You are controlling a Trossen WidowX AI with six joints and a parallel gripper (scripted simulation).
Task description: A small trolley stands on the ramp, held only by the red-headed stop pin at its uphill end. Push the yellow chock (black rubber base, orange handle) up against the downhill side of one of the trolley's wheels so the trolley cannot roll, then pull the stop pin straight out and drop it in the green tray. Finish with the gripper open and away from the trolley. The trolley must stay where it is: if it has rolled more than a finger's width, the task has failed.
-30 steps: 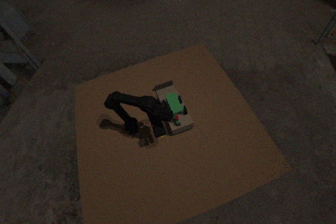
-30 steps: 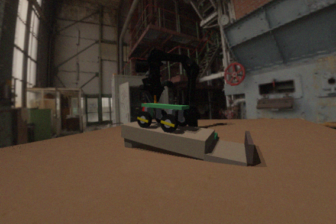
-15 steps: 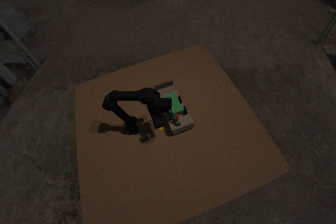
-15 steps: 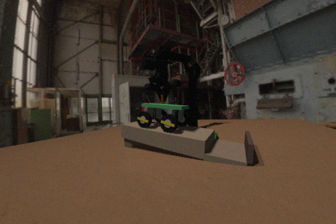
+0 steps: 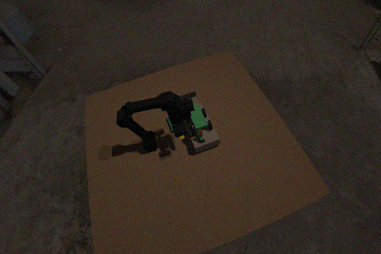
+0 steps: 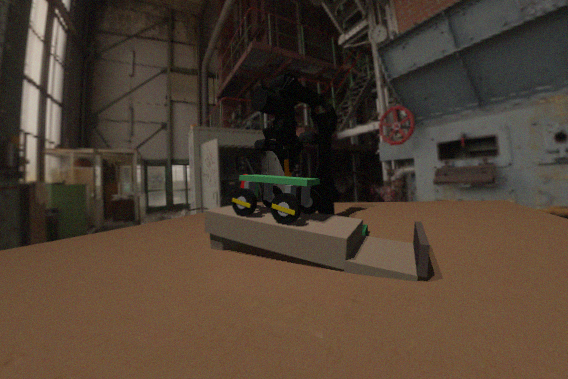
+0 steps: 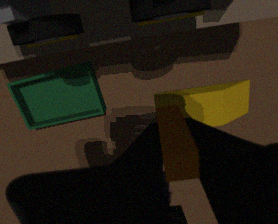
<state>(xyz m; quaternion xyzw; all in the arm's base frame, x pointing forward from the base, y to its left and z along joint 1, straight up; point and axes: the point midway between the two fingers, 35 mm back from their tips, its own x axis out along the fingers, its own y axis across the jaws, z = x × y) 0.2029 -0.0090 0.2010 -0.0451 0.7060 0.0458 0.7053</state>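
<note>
The red-headed stop pin is 110 mm ahead of my gripper tip, 60 mm to the right of it and 40 mm below it. Round my gripper tip: yellow chock: 20 mm to the right, 10 mm below; green-decked trolley: 120 mm ahead, 50 mm to the left, 50 mm below; ramp: 120 mm below, 120 mm ahead, 60 mm to the left.
</note>
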